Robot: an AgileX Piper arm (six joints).
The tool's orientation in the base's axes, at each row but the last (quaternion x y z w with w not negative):
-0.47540, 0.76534, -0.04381, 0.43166
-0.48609, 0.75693, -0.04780, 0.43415
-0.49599, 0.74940, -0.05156, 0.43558
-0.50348, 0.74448, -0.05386, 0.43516
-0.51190, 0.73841, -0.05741, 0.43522
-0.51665, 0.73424, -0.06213, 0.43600
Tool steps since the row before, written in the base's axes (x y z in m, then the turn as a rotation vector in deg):
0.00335, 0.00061, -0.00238, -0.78, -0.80, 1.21
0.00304, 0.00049, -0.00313, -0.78, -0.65, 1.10
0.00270, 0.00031, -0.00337, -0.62, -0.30, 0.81
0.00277, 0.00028, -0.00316, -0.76, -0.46, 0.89
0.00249, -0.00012, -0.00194, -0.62, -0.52, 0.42
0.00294, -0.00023, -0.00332, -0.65, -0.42, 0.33
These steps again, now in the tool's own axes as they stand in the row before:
0.00042, -0.00084, 0.00405, 0.00, -0.47, -1.58
0.00107, -0.00031, 0.00425, -0.05, -0.34, -1.46
0.00144, -0.00001, 0.00408, -0.17, -0.13, -1.04
0.00134, -0.00017, 0.00399, -0.08, -0.15, -1.25
0.00099, -0.00079, 0.00290, 0.23, -0.03, -0.88
0.00185, -0.00038, 0.00402, 0.21, 0.09, -0.81

